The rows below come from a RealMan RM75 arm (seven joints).
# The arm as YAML. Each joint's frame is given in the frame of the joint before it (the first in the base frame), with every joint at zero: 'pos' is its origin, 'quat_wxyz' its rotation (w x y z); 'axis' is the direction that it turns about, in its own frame. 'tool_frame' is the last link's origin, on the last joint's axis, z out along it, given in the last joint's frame.
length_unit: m
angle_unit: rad
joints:
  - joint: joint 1
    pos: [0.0, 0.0, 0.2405]
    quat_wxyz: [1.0, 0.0, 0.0, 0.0]
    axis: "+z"
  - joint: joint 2
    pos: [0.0, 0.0, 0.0]
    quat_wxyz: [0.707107, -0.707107, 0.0, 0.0]
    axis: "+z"
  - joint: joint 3
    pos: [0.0, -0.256, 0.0]
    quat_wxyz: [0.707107, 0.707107, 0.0, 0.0]
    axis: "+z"
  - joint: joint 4
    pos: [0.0, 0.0, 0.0]
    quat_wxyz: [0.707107, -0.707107, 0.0, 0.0]
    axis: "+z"
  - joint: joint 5
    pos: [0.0, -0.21, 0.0]
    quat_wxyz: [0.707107, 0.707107, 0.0, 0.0]
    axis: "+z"
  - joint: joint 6
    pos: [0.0, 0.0, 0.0]
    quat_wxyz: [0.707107, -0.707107, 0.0, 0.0]
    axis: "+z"
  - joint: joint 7
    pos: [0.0, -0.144, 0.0]
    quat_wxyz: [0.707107, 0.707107, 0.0, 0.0]
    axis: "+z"
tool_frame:
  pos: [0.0, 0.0, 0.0]
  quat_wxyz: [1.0, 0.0, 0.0, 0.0]
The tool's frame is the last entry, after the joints.
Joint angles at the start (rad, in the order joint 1, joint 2, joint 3, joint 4, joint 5, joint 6, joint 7): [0.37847, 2.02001, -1.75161, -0.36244, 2.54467, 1.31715, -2.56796]
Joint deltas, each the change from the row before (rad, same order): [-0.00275, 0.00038, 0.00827, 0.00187, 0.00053, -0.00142, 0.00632]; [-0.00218, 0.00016, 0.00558, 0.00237, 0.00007, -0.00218, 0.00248]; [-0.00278, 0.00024, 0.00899, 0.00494, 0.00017, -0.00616, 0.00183]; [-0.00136, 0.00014, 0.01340, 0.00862, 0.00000, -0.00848, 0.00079]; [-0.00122, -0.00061, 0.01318, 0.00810, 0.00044, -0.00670, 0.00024]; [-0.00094, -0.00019, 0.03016, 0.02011, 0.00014, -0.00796, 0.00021]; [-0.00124, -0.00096, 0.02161, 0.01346, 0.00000, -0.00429, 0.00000]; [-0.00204, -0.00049, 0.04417, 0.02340, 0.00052, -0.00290, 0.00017]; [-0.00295, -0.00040, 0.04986, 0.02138, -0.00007, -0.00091, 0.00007]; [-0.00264, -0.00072, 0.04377, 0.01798, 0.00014, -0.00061, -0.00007]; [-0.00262, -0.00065, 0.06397, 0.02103, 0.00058, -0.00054, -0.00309]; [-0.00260, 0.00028, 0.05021, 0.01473, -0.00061, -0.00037, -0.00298]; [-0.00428, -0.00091, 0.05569, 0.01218, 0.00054, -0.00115, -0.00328]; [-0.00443, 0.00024, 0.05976, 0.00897, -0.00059, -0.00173, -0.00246]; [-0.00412, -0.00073, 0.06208, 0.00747, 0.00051, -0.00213, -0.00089]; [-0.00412, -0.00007, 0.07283, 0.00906, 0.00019, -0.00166, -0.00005]
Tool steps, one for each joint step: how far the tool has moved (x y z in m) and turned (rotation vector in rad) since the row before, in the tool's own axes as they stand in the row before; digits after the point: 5 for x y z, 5 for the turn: [0.00046, -0.00124, -0.00141, 0.01127, 0.00028, 0.00899]; [0.00077, -0.00087, -0.00127, 0.00866, 0.00239, 0.00494]; [0.00165, -0.00167, -0.00203, 0.01533, 0.00656, 0.00603]; [0.00210, -0.00276, -0.00240, 0.02081, 0.00914, 0.00603]; [0.00172, -0.00291, -0.00247, 0.01985, 0.00746, 0.00485]; [0.00314, -0.00559, -0.00495, 0.03949, 0.01086, 0.01175]; [0.00199, -0.00414, -0.00374, 0.02760, 0.00650, 0.00781]; [0.00244, -0.00746, -0.00636, 0.05130, 0.00351, 0.01574]; [0.00160, -0.00802, -0.00642, 0.05455, -0.00182, 0.01616]; [0.00117, -0.00712, -0.00550, 0.04759, -0.00266, 0.01407]; [0.00027, -0.01022, -0.00660, 0.06666, -0.00975, 0.01557]; [0.00011, -0.00752, -0.00477, 0.05080, -0.00871, 0.01203]; [-0.00062, -0.00909, -0.00535, 0.05755, -0.01189, 0.01146]; [-0.00126, -0.00924, -0.00476, 0.05923, -0.01540, 0.01230]; [-0.00203, -0.01021, -0.00457, 0.06180, -0.01793, 0.01303]; [-0.00240, -0.01144, -0.00502, 0.07092, -0.02204, 0.01727]
